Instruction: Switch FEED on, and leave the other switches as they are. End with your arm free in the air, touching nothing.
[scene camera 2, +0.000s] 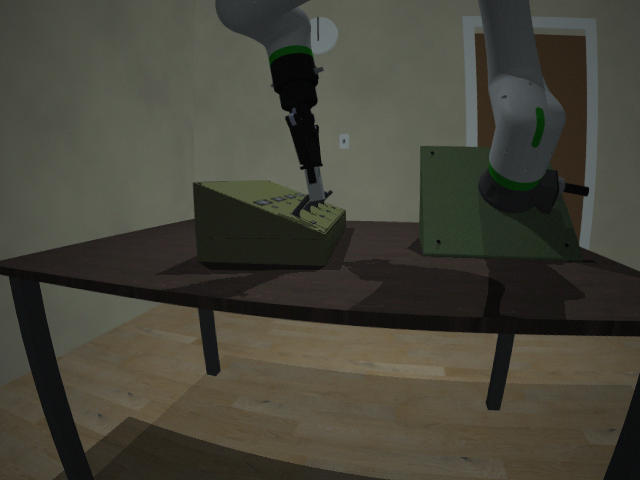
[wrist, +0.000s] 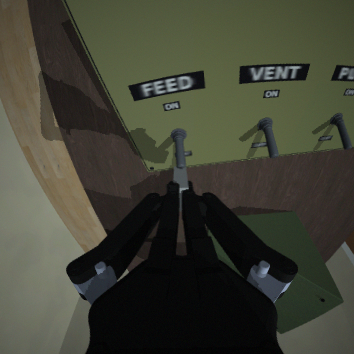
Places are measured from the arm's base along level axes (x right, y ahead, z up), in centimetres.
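Where they show: gripper, fingertip midpoint: (scene camera 2: 317, 200) (wrist: 179, 175); arm's base, origin of the base link: (scene camera 2: 508, 189).
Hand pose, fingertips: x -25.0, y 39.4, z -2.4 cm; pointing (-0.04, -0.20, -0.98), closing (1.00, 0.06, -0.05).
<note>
Each offset is from my fingertips to the centre of the thing. Level surfaces: height alone.
The olive switch box @(dx +15.3, dy +15.6, dz -5.7 cm) (scene camera 2: 258, 245) (wrist: 220, 30) stands on the table with a sloped panel. In the wrist view, the FEED switch @(dx -0.3, dy +3.3, dz -0.8 cm) (wrist: 179, 149) has its lever tilted down toward its OFF label, away from ON. The VENT switch @(dx +11.4, dy +6.0, dz -0.9 cm) (wrist: 270, 138) and a partly visible third switch @(dx +23.1, dy +8.8, dz -0.9 cm) (wrist: 342, 131) also tilt down to the OFF side. My gripper (scene camera 2: 316, 197) (wrist: 179, 175) is shut and empty. Its fingertips are right at the free end of the FEED lever, on the lower side and partly behind it; whether they touch it I cannot tell.
A green wedge-shaped box (scene camera 2: 452, 206) (wrist: 300, 265) stands to the right on the dark table @(dz -11.7 cm) (scene camera 2: 289, 289). The arm's grey elbow part (scene camera 2: 522, 129) hangs in front of it. A door, a wall switch and a round clock are behind.
</note>
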